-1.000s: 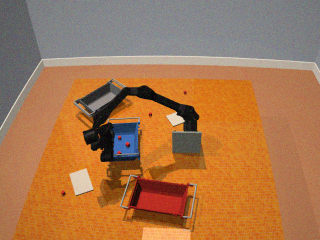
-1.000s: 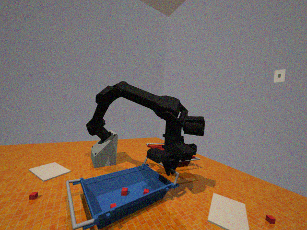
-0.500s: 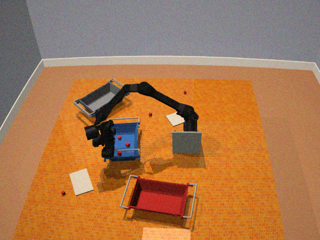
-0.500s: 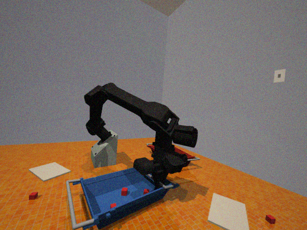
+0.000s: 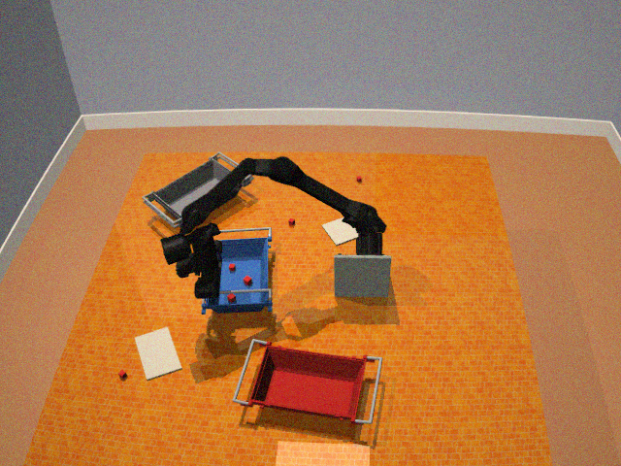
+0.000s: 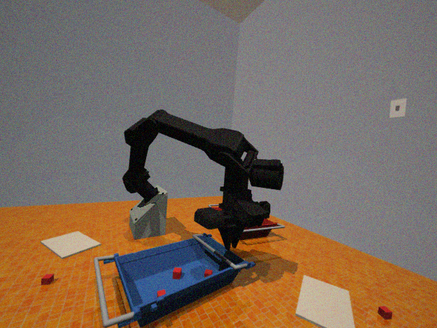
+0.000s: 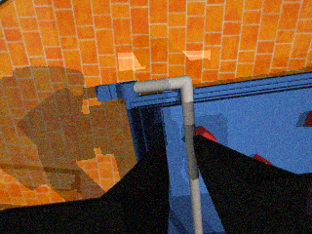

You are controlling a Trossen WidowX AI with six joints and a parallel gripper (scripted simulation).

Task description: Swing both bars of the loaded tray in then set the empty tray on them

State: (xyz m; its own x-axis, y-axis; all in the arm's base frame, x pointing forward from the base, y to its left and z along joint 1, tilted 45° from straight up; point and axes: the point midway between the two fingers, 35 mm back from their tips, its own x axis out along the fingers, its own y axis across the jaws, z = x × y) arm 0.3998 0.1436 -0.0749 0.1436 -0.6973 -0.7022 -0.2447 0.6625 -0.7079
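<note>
My gripper tip is now 310 mm past the red tray, 220 mm to the right of it and 40 mm above it.
</note>
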